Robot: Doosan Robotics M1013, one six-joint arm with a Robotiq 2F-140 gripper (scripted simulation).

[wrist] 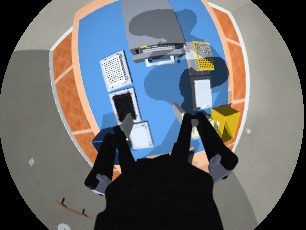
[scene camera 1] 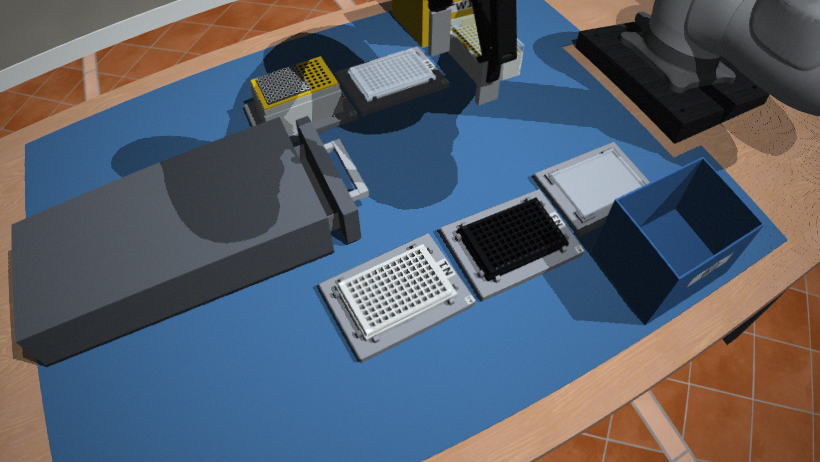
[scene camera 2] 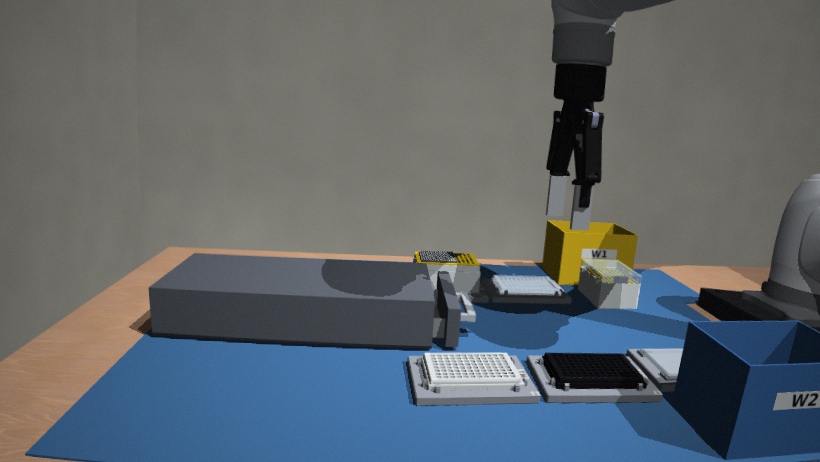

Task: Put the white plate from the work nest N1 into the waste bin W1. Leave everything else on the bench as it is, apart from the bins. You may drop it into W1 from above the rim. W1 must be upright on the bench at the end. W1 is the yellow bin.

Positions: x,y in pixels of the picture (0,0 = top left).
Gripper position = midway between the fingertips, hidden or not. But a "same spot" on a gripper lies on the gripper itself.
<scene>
my gripper: wrist; scene camera 1; scene camera 2 566,222
same spot on my gripper: (scene camera 1: pixel 500 33) = (wrist: pixel 100 147)
</scene>
